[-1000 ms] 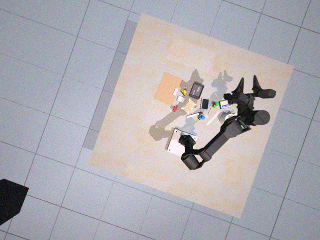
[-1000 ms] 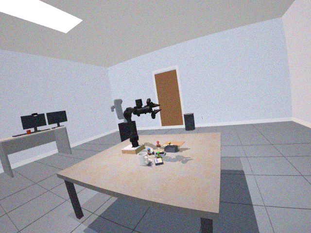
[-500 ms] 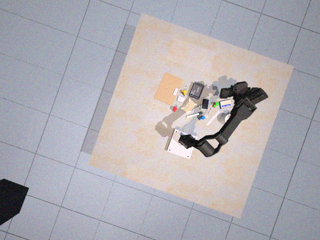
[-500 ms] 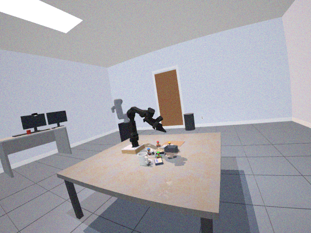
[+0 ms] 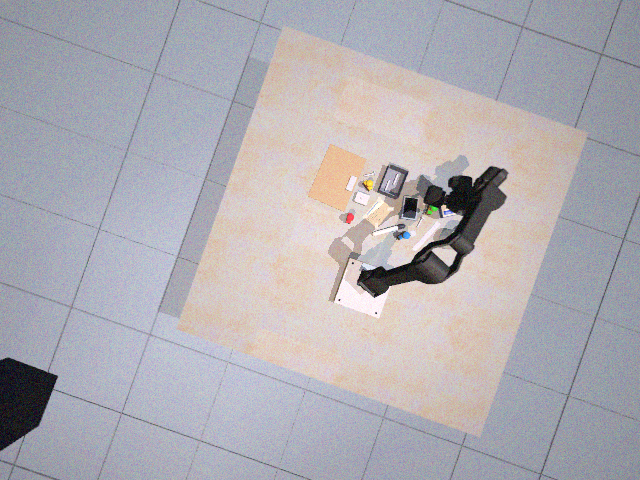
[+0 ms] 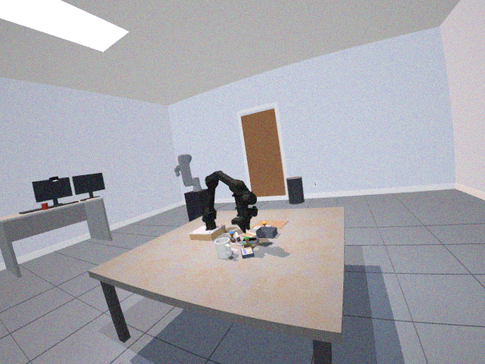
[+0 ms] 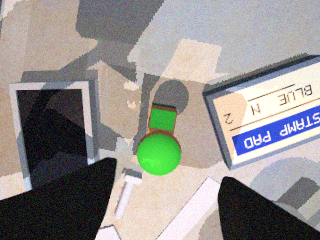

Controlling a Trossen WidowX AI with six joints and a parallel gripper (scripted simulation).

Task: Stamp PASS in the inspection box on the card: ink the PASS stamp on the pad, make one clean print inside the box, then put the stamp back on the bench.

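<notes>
The ink pad is 90 mm below my gripper tip, 80 mm to the left of it and 30 mm behind it. The rest, counted from my gripper tip: blue-knobbed stamp 140 mm behind, 80 mm below, 70 mm to the left; then white mug 120 mm to the right, 80 mm behind, 60 mm below; then stamp pad tin 80 mm to the right, 80 mm below, 30 mm ahead.
</notes>
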